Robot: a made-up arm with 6 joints.
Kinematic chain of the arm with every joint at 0, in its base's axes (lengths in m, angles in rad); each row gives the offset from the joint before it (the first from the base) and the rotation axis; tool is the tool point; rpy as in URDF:
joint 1: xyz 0 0 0.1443 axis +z
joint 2: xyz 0 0 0 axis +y
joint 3: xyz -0.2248 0 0.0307 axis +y
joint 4: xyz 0.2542 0 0.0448 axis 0.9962 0 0.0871
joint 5: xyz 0 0 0 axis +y
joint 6: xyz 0.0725 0 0.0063 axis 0.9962 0 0.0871
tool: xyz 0 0 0 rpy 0 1.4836 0
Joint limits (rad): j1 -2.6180..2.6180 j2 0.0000..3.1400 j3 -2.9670..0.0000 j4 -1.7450..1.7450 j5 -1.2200..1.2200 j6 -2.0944..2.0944
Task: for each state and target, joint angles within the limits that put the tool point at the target. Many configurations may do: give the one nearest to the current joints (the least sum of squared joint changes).
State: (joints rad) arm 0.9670 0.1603 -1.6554 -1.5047 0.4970 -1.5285
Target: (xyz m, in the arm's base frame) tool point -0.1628 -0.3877 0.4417
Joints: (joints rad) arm 1.1015 0.0380 -2.1029 -1.5539 0.4267 -1.5285
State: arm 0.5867 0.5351 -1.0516 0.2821 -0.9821 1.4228
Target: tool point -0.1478 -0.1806 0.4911
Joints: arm 0.7959 0.0583 -1.2965 0.3297 -1.0779 1.4228
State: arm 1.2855 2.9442 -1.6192 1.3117 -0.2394 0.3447
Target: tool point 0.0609 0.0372 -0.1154
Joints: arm 1.0619 2.9299 -0.6527 1.4400 -0.5079 0.3447
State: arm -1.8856 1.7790 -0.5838 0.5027 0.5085 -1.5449
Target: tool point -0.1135 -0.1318 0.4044
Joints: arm -2.3601 0.7777 -0.9652 0.4301 0.4647 -1.5449
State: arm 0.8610 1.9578 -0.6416 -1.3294 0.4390 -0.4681
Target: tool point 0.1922 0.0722 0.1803
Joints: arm 0.5900 1.2115 -0.4571 -1.2966 0.7336 -0.4681
